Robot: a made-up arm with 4 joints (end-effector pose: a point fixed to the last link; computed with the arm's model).
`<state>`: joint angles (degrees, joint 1 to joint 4).
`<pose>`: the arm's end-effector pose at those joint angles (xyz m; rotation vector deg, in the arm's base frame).
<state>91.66 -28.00 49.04 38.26</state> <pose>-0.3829 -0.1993 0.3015 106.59 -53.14 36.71</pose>
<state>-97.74 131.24 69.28 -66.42</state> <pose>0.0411 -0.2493 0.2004 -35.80 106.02 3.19</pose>
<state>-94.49 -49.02 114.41 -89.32</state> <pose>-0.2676 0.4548 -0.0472 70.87 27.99 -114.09</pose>
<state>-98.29 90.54 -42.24 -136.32</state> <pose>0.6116 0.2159 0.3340 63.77 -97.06 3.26</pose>
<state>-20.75 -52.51 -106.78 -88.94</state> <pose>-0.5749 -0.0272 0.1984 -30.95 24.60 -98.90</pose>
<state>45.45 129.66 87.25 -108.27</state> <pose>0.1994 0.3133 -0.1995 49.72 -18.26 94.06</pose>
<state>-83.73 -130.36 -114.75 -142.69</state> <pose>-0.4448 -0.5619 0.0978 -67.27 -33.29 -72.47</pose>
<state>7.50 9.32 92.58 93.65</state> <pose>-0.3937 -0.0915 0.7875 82.82 77.55 70.99</pose>
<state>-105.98 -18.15 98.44 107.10</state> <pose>-0.6426 0.5314 -0.0091 -14.75 97.27 -14.88</pose>
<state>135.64 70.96 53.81 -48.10</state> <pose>0.1822 0.0331 0.0260 103.06 -57.37 75.26</pose>
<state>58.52 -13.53 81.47 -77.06</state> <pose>0.0571 -0.3995 0.3254 -24.86 -79.94 20.48</pose>
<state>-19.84 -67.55 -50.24 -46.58</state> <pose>-0.2912 -0.1648 0.2370 -26.80 -50.93 -57.37</pose>
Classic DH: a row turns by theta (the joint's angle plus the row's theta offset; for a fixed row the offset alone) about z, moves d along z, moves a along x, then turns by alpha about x. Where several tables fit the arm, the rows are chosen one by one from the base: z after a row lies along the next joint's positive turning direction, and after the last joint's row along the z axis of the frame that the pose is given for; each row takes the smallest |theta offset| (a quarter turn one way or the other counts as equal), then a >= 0, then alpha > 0; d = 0 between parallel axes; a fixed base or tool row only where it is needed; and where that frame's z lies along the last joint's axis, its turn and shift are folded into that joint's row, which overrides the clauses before.
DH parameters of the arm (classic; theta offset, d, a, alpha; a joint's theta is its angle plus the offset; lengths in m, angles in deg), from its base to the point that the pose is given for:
base (fixed): 90 0.104 0 90
joint 1: 90 -0.061 0.07 90
joint 2: -90 -0.06 0.039 -90
joint 3: -90 0.478 0.067 90
joint 4: 0 0.076 0.059 -90
tool (fixed): -90 -0.324 0 0

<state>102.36 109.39 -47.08 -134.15</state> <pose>0.6088 0.0733 -0.1423 -65.85 -21.66 110.32</pose>
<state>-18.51 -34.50 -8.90 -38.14</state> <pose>-0.1481 -0.0741 0.3785 -52.10 -33.65 -14.90</pose>
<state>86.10 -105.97 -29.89 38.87</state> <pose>-0.3644 -0.1627 0.2918 104.33 -110.08 -77.06</pose>
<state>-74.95 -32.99 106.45 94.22</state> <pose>-0.7274 0.2704 0.2765 -16.99 99.26 32.05</pose>
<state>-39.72 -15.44 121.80 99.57</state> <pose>-0.6029 0.1911 0.6375 19.42 110.48 50.75</pose>
